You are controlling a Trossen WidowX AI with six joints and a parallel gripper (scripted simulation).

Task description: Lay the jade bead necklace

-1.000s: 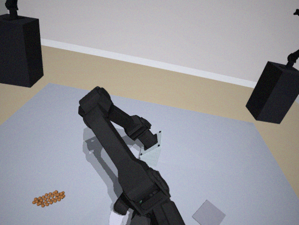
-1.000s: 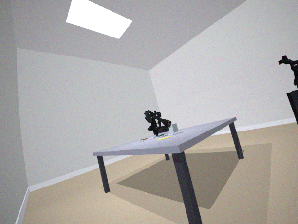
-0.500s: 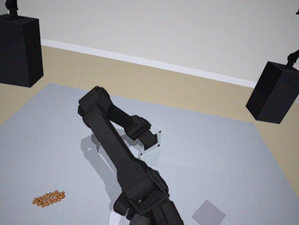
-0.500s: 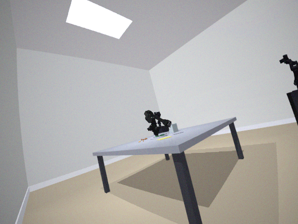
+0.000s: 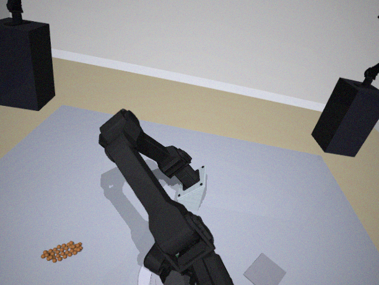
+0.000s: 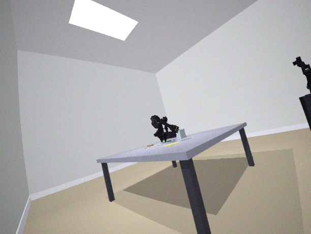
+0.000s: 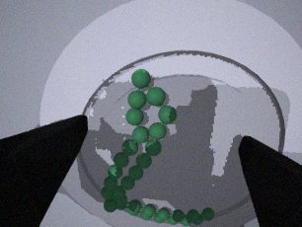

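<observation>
My gripper tip is 3 cm past the round bead board and 1 cm above it. Also, from my gripper tip: yellow strip (16 cm ahead, 22 cm to the left, 2 cm below); flat grey square (8 cm behind, 23 cm to the left, 2 cm below).
</observation>
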